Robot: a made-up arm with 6 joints. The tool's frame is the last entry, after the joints.
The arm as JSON. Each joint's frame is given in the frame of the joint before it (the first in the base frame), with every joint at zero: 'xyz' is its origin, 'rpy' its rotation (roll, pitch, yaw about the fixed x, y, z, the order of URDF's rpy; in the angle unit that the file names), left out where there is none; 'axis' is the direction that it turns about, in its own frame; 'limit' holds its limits. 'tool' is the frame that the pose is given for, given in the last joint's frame.
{
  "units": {
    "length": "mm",
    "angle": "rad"
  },
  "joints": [
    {
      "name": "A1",
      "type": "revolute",
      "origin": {
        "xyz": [
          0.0,
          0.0,
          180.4
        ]
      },
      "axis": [
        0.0,
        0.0,
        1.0
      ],
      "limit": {
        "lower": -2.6,
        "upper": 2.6
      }
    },
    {
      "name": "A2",
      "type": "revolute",
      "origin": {
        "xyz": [
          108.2,
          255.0,
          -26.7
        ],
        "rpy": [
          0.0,
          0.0,
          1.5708
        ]
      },
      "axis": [
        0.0,
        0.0,
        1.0
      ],
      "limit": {
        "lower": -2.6,
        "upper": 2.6
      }
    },
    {
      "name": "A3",
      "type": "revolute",
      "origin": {
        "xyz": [
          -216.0,
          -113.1,
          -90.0
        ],
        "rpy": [
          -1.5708,
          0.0,
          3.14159
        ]
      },
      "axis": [
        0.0,
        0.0,
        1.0
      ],
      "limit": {
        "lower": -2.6,
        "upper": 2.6
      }
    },
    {
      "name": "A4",
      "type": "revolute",
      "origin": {
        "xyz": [
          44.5,
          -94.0,
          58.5
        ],
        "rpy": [
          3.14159,
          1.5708,
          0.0
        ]
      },
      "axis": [
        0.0,
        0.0,
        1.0
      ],
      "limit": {
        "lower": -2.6,
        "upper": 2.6
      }
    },
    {
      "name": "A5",
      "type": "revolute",
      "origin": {
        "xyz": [
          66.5,
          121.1,
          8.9
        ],
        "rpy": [
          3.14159,
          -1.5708,
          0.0
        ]
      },
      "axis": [
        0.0,
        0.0,
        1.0
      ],
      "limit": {
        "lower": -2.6,
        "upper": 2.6
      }
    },
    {
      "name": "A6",
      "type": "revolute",
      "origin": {
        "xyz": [
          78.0,
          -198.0,
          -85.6
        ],
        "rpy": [
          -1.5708,
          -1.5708,
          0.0
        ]
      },
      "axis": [
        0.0,
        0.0,
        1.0
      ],
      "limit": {
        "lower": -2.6,
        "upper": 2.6
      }
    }
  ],
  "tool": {
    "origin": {
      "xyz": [
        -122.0,
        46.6,
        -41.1
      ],
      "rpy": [
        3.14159,
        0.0,
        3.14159
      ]
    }
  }
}
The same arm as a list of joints. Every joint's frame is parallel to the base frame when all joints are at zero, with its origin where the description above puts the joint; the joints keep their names.
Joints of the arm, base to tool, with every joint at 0 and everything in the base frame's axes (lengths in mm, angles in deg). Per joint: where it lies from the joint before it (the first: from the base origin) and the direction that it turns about. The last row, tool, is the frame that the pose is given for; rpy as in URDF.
A1: axis +z origin 0 0 180.4
A2: axis +z origin 108.2 255 -26.7
A3: axis +x origin 113.1 -216 -90
A4: axis +y origin 58.5 -44.5 94
A5: axis -x origin -66.5 8.9 121.1
A6: axis -z origin 85.6 78 198
tool: origin 122 46.6 41.1 rpy 0 0 0
Joint limits (deg, base to tool): -148.97..148.97 -148.97..148.97 -148.97..148.97 -148.97..148.97 -148.97..148.97 -148.97..148.97

